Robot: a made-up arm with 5 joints.
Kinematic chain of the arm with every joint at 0, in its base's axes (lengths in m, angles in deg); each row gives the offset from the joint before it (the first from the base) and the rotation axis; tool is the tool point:
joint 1: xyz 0 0 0.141 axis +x
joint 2: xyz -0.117 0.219 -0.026 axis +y
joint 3: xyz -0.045 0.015 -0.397 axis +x
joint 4: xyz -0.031 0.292 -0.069 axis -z
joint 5: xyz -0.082 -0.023 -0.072 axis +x
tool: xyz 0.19 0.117 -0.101
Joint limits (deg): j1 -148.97..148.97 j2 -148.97..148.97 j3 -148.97..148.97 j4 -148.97..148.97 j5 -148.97..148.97
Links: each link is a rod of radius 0.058 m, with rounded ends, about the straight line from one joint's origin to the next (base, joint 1, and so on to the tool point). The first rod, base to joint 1, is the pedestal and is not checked.
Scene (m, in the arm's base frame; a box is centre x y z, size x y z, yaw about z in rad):
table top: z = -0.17
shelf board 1: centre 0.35 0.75 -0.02 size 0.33 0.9 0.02 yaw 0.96
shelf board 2: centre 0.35 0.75 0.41 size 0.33 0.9 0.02 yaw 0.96
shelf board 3: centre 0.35 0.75 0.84 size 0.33 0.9 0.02 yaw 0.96
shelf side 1: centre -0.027 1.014 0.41 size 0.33 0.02 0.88 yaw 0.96
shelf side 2: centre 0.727 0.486 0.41 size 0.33 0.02 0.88 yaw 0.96
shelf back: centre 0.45 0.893 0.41 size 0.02 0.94 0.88 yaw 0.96
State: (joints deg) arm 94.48 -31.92 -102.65 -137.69 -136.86
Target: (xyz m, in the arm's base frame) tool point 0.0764 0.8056 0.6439
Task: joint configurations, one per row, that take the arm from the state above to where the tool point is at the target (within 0.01 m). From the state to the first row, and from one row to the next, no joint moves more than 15 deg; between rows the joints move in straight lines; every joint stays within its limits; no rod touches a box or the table.
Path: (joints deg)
1: 102.40 -30.49 -114.23 -131.86 -132.03
2: 110.31 -29.05 -125.81 -126.03 -127.20
3: 118.23 -27.62 -137.39 -120.19 -122.37
4: 126.14 -26.18 -148.97 -114.36 -117.54
5: 129.59 -20.29 -137.63 -122.39 -122.91
6: 133.04 -14.39 -126.29 -130.42 -128.29
7: 136.48 -8.49 -114.95 -138.44 -133.66
8: 127.16 -11.03 -101.82 -140.67 -135.41
9: 117.83 -13.56 -88.69 -142.90 -137.16
10: 108.51 -16.10 -75.57 -145.13 -138.92

